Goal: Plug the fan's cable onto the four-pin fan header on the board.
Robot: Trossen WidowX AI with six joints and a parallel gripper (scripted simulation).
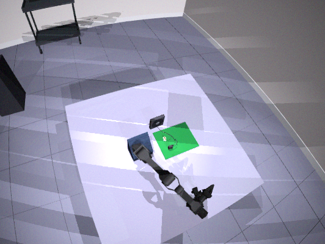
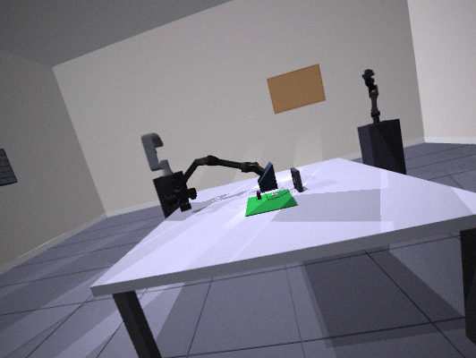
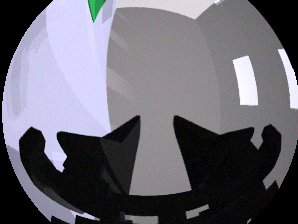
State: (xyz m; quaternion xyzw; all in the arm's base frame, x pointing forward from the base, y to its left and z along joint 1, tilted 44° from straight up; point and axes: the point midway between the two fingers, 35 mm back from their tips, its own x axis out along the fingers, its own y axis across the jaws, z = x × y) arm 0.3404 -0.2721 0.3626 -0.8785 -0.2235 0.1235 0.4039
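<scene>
My gripper tip is now 12 cm past the dark fan plug, 40 cm to the right of it and 13 cm above it. Round my gripper tip: black fan: 15 cm behind, 62 cm to the left, 9 cm below; then green board: 4 cm behind, 45 cm to the left, 16 cm below.
</scene>
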